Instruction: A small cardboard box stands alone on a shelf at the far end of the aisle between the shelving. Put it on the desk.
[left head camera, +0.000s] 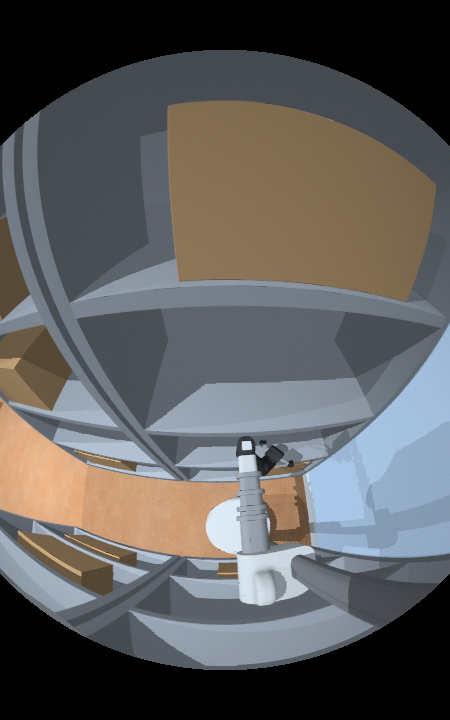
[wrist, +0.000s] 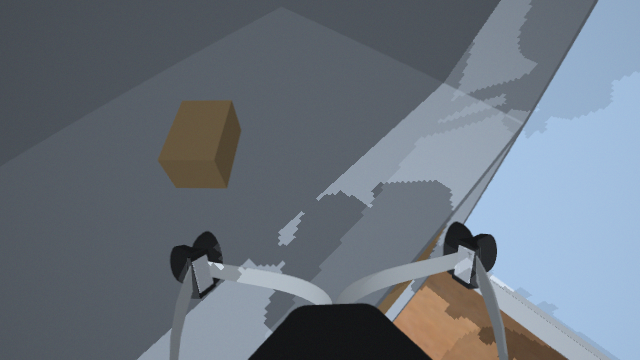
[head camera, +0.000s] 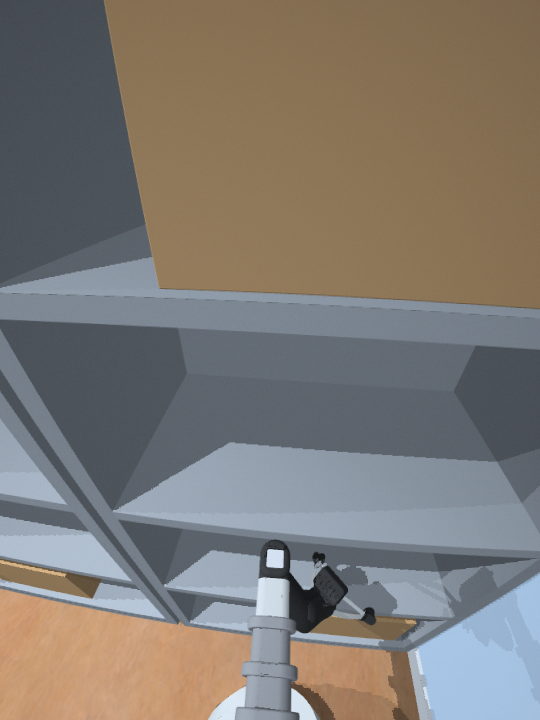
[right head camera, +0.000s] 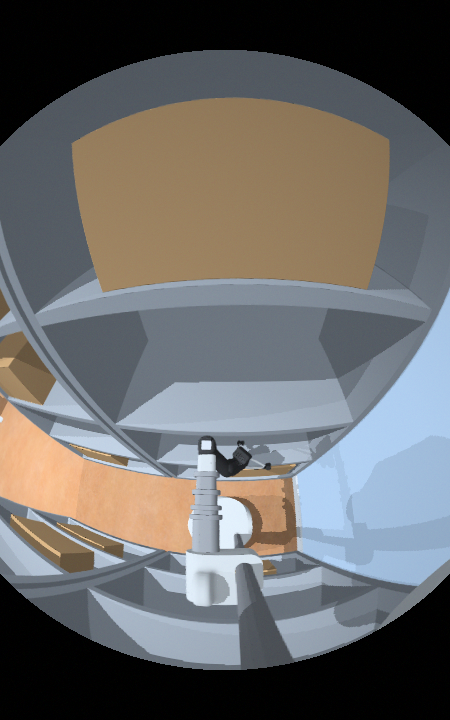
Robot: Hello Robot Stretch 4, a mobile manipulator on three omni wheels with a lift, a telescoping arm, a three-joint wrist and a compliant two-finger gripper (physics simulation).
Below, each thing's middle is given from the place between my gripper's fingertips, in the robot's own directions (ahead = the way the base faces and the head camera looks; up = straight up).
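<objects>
The small cardboard box [wrist: 199, 151] is 60 mm below my hand, and it's 210 mm ahead of it and 20 mm to the right of it.
</objects>
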